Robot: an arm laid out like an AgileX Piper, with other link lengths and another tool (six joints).
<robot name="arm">
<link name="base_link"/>
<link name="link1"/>
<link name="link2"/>
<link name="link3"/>
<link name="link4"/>
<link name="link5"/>
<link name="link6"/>
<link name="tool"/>
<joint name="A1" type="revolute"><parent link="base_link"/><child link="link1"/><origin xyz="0 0 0.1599" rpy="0 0 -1.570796"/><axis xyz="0 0 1"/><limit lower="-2.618" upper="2.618"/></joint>
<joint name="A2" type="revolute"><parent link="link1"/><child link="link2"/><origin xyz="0 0 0" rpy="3.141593 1.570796 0"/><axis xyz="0 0 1"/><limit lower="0" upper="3.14"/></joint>
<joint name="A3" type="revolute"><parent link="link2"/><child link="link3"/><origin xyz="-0.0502 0.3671 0" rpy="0 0 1.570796"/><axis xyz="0 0 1"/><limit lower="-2.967" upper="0"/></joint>
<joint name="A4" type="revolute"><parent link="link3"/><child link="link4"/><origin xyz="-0.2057 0.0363 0" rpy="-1.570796 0 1.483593"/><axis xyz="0 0 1"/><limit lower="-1.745" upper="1.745"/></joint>
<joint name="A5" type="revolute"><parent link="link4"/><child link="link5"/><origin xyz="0 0 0" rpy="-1.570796 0 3.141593"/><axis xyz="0 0 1"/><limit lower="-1.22" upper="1.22"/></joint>
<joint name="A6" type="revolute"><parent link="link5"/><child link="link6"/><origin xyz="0 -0.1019 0" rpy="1.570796 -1.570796 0"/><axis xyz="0 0 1"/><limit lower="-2.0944" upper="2.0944"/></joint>
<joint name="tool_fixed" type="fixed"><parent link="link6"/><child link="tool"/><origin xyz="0.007 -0.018 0.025" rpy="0.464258 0 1.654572"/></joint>
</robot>
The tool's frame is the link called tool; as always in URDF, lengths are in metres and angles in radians.
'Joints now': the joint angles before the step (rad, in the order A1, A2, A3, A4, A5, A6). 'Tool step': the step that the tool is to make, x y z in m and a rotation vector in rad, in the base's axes. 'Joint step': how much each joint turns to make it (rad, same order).
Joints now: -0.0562 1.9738 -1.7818 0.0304 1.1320 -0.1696
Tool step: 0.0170 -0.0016 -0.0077 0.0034 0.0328 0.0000
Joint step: -0.0020 0.0682 -0.1002 0.0014 0.0650 -0.0001
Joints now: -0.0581 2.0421 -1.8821 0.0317 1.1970 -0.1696
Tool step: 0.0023 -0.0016 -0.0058 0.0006 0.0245 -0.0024
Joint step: -0.0031 0.0181 -0.0110 -0.0009 0.0174 -0.0001
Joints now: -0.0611 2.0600 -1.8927 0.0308 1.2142 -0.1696
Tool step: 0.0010 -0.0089 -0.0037 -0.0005 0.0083 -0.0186
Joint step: -0.0196 0.0084 -0.0002 -0.0008 0.0000 -0.0010
